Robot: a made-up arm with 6 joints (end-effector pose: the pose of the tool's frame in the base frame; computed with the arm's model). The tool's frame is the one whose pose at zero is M. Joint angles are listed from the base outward.
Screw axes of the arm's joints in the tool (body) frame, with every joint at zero. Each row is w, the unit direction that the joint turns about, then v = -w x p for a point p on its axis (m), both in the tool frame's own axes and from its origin. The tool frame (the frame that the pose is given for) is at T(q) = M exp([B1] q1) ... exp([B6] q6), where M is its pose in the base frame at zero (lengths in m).
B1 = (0, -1, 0, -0.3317, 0, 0.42)
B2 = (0, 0, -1, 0.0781, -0.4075, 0)
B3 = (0, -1, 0, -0.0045, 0, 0.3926)
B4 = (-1, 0, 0, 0, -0.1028, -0.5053)
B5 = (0, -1, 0, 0.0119, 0, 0.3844)
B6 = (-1, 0, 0, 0, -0.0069, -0.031)
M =
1 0 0 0.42
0 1 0 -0.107
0 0 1 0.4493
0 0 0 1
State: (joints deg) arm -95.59 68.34 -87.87 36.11 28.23 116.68
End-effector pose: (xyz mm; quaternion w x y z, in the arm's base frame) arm -33.6 -119.2 158.4 0.0241 -0.2197 0.7156 0.6627
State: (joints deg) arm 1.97 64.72 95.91 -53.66 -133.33 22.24
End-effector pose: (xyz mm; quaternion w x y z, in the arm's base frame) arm 42.6 112.3 144.4 0.9209 -0.1849 0.3406 -0.0409
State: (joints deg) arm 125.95 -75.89 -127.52 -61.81 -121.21 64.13
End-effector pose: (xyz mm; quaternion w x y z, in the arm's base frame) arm -218.5 261.1 -82.8 0.6632 -0.0957 0.7036 0.2365
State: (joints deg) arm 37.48 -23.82 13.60 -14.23 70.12 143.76
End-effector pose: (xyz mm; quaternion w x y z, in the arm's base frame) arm -432.0 -218.4 824.3 0.3441 -0.4086 -0.4176 -0.7350
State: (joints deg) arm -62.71 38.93 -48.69 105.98 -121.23 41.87
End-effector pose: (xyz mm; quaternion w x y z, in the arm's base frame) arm -96.4 -723.4 1006.7 0.6751 0.3720 -0.6353 -0.0466
